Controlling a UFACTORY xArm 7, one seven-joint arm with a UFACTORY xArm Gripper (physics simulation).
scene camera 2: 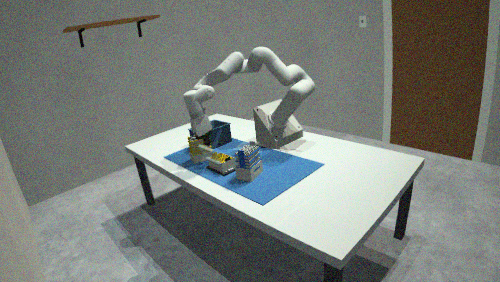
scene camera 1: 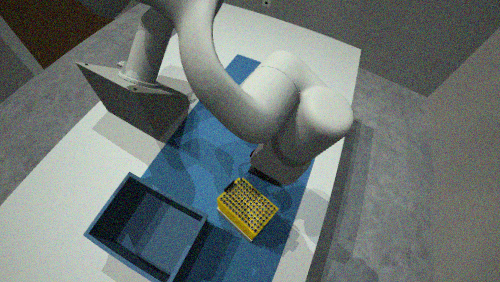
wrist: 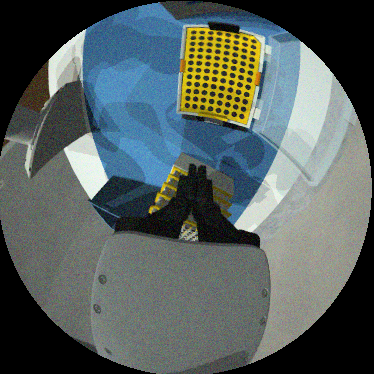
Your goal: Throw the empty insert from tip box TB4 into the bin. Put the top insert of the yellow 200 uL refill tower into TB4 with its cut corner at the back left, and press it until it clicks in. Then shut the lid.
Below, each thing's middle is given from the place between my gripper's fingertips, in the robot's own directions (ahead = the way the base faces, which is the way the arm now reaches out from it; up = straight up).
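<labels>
From my hand, the clear lid point(wrist: 295, 115) is 80 mm ahead and 100 mm to the left, and going by their middles it is the nearest to my hand of the things named here. The dark blue bin point(scene camera 1: 140, 225) is 50 mm below my hand, 190 mm behind it and 220 mm to the right of it. As for the tip insert tower point(scene camera 2: 247, 156), it is 30 mm below my hand and 290 mm to the left of it.
</labels>
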